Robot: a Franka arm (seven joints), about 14 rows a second.
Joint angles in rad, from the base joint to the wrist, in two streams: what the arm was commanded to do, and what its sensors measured. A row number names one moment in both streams.
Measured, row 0:
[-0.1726 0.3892 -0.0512 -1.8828 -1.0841 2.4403 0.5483]
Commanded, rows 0 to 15:
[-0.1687 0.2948 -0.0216 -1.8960 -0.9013 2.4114 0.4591]
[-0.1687 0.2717 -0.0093 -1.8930 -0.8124 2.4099 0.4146]
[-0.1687 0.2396 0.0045 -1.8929 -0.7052 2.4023 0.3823]
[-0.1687 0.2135 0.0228 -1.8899 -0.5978 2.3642 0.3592]
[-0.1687 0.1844 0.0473 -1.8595 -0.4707 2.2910 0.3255]
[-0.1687 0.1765 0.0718 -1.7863 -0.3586 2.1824 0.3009]
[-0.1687 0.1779 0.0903 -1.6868 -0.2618 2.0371 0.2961]
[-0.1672 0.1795 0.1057 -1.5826 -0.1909 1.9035 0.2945]
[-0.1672 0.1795 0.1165 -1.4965 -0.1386 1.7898 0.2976]
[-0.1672 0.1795 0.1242 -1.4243 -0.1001 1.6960 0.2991]
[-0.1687 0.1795 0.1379 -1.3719 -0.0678 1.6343 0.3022]
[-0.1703 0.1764 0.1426 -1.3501 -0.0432 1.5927 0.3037]
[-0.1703 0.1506 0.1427 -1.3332 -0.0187 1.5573 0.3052]
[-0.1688 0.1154 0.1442 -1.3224 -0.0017 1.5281 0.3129]
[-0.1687 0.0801 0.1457 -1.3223 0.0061 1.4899 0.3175]
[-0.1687 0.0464 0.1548 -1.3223 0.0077 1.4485 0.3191]
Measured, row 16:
[-0.1640 0.1086 0.1414 -1.3296 -0.0205 1.5265 0.3131]
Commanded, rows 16 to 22:
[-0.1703 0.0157 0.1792 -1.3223 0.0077 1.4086 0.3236]
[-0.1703 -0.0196 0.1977 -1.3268 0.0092 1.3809 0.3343]
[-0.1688 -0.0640 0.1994 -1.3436 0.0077 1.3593 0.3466]
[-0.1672 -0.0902 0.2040 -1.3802 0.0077 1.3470 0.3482]
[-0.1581 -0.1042 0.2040 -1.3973 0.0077 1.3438 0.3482]
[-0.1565 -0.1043 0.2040 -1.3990 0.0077 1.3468 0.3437]
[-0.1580 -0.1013 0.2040 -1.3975 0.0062 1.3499 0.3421]
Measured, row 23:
[-0.1608 -0.0896 0.2112 -1.3546 -0.0112 1.3407 0.3362]
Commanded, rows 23 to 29:
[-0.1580 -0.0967 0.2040 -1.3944 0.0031 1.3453 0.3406]
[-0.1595 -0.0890 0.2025 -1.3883 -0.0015 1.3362 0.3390]
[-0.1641 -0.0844 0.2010 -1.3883 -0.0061 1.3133 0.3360]
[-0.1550 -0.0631 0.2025 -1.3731 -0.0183 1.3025 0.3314]
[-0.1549 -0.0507 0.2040 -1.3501 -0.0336 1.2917 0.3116]
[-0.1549 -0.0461 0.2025 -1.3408 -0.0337 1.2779 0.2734]
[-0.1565 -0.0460 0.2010 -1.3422 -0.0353 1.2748 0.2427]
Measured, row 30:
[-0.1612 -0.0610 0.2045 -1.3774 -0.0217 1.3145 0.2941]
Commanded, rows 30 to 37:
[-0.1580 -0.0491 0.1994 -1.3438 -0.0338 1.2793 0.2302]
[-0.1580 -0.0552 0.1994 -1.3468 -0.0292 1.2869 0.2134]
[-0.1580 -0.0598 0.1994 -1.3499 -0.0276 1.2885 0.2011]
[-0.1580 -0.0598 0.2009 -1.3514 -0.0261 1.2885 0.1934]
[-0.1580 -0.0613 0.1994 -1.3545 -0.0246 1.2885 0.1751]
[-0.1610 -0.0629 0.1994 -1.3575 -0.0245 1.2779 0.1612]
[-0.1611 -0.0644 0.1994 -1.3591 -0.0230 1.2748 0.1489]
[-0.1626 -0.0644 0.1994 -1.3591 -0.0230 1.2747 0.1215]
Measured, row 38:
[-0.1612 -0.0604 0.2015 -1.3671 -0.0227 1.2975 0.1693]
